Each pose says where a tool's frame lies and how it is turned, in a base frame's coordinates. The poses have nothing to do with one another.
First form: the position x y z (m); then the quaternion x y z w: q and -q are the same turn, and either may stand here.
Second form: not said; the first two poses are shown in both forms.
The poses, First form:
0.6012 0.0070 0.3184 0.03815 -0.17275 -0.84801 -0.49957
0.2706 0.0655 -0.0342 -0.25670 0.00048 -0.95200 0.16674
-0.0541 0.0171 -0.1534 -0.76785 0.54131 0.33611 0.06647
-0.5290 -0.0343 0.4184 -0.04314 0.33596 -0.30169 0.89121
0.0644 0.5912 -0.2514 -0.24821 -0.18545 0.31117 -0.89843
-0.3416 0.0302 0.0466 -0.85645 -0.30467 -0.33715 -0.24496
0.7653 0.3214 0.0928 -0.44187 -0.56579 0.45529 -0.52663
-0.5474 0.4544 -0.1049 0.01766 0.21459 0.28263 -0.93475
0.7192 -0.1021 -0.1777 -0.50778 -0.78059 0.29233 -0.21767
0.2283 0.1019 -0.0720 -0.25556 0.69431 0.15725 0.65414
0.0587 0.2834 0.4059 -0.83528 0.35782 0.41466 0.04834
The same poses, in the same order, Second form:
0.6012 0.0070 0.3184 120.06 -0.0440 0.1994 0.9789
0.2706 0.0655 -0.0342 160.80 -0.2603 0.0005 -0.9655
-0.0541 0.0171 -0.1534 172.38 -0.7696 0.5425 0.3369
-0.5290 -0.0343 0.4184 53.95 -0.0951 0.7407 -0.6651
0.0644 0.5912 -0.2514 52.10 0.5652 0.4223 -0.7086
-0.3416 0.0302 0.0466 151.64 0.8834 0.3142 0.3477
0.7653 0.3214 0.0928 116.44 0.5198 0.6656 -0.5356
-0.5474 0.4544 -0.1049 41.62 -0.0497 -0.6040 -0.7955
0.7192 -0.1021 -0.1777 154.86 0.5203 0.7998 -0.2995
0.2283 0.1019 -0.0720 98.29 -0.3379 0.9179 0.2079
0.0587 0.2834 0.4059 174.46 -0.8363 0.3582 0.4151

